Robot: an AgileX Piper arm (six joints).
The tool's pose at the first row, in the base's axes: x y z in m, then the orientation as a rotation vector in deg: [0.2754 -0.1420 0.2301 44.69 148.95 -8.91]
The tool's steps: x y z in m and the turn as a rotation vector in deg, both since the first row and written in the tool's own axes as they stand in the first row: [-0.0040 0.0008 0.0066 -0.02 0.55 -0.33]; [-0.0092 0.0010 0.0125 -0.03 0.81 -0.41]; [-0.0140 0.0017 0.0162 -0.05 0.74 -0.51]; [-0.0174 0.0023 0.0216 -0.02 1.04 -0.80]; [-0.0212 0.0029 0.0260 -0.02 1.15 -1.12]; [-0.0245 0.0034 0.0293 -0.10 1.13 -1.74]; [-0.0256 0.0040 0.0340 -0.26 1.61 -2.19]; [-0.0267 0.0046 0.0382 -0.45 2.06 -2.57]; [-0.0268 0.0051 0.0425 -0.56 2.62 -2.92]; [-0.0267 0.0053 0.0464 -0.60 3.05 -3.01]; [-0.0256 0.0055 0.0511 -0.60 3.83 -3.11]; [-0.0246 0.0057 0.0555 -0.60 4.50 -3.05]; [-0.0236 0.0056 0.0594 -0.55 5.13 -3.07]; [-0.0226 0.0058 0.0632 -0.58 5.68 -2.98]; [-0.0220 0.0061 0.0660 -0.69 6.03 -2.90]
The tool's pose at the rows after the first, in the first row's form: [0.2812 -0.1448 0.2258 44.41 149.61 -8.79]; [0.2874 -0.1486 0.2227 44.37 149.88 -8.71]; [0.2927 -0.1512 0.2214 44.21 149.86 -8.73]; [0.2976 -0.1536 0.2179 43.93 150.27 -8.75]; [0.3024 -0.1560 0.2156 43.54 150.50 -8.81]; [0.3063 -0.1579 0.2140 42.70 150.73 -8.89]; [0.3092 -0.1590 0.2102 42.19 151.35 -8.64]; [0.3119 -0.1600 0.2069 41.74 151.91 -8.34]; [0.3138 -0.1606 0.2030 41.39 152.56 -8.10]; [0.3152 -0.1613 0.1995 41.36 153.00 -7.92]; [0.3162 -0.1616 0.1947 41.43 153.78 -7.67]; [0.3171 -0.1619 0.1903 41.68 154.38 -7.40]; [0.3177 -0.1623 0.1864 41.83 154.99 -7.24]; [0.3185 -0.1625 0.1825 42.07 155.47 -6.97]; [0.3192 -0.1626 0.1797 42.23 155.75 -6.67]
